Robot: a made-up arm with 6 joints.
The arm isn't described. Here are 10 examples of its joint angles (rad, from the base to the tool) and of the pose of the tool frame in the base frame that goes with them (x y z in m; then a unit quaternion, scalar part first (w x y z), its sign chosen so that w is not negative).
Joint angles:
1: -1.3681 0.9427 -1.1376 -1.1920 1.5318 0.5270
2: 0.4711 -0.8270 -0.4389 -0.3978 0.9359 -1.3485
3: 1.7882 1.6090 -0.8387 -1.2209 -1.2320 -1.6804
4: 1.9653 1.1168 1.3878 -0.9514 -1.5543 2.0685
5: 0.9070 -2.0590 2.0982 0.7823 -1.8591 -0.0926
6: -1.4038 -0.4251 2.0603 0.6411 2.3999 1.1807
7: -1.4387 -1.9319 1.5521 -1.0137 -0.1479 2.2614
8: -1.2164 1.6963 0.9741 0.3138 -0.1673 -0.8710
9: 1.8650 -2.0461 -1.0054 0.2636 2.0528 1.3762
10: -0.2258 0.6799 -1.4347 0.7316 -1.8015 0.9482
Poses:
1: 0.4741 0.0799 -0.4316 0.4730 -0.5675 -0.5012 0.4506
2: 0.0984 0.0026 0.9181 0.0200 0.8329 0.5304 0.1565
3: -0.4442 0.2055 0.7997 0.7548 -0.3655 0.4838 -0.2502
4: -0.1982 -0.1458 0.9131 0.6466 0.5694 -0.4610 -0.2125
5: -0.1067 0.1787 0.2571 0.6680 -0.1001 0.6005 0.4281
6: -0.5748 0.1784 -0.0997 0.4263 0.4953 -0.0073 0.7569
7: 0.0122 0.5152 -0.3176 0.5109 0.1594 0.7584 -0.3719
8: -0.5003 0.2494 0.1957 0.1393 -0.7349 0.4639 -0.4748
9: -0.5042 0.4390 -0.2011 0.8094 0.2229 0.1389 0.5253
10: -0.0825 0.4614 -0.0440 0.2805 0.6796 0.0728 0.6739
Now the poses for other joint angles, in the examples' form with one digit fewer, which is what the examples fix.
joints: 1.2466 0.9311 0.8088 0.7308 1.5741 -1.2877
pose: -0.252 -0.209 0.711 0.194 -0.174 0.632 0.730
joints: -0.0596 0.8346 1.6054 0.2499 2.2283 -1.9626
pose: -0.672 0.286 0.488 0.204 0.159 0.806 0.533
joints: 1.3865 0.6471 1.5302 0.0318 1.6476 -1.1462
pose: -0.760 0.166 0.532 0.432 0.288 0.366 0.772
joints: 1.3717 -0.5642 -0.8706 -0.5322 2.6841 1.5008
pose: -0.041 0.095 0.100 0.532 0.029 0.086 0.842
